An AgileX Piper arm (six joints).
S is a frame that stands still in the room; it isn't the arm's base.
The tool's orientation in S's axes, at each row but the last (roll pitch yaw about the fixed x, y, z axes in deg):
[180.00 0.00 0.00]
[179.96 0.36 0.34]
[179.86 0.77 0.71]
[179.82 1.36 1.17]
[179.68 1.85 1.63]
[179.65 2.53 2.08]
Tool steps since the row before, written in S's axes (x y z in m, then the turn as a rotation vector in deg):
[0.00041 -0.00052 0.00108 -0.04 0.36 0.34]
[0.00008 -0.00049 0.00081 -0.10 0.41 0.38]
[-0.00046 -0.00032 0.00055 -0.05 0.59 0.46]
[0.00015 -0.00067 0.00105 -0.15 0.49 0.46]
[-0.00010 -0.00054 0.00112 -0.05 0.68 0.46]
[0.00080 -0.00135 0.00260 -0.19 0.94 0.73]
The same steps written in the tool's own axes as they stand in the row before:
[0.00041 0.00052 -0.00108 -0.04 -0.36 -0.34]
[0.00007 0.00049 -0.00081 -0.10 -0.41 -0.38]
[-0.00047 0.00032 -0.00054 -0.05 -0.59 -0.46]
[0.00011 0.00068 -0.00105 -0.15 -0.49 -0.46]
[-0.00015 0.00054 -0.00111 -0.05 -0.68 -0.46]
[0.00063 0.00139 -0.00262 -0.19 -0.94 -0.73]

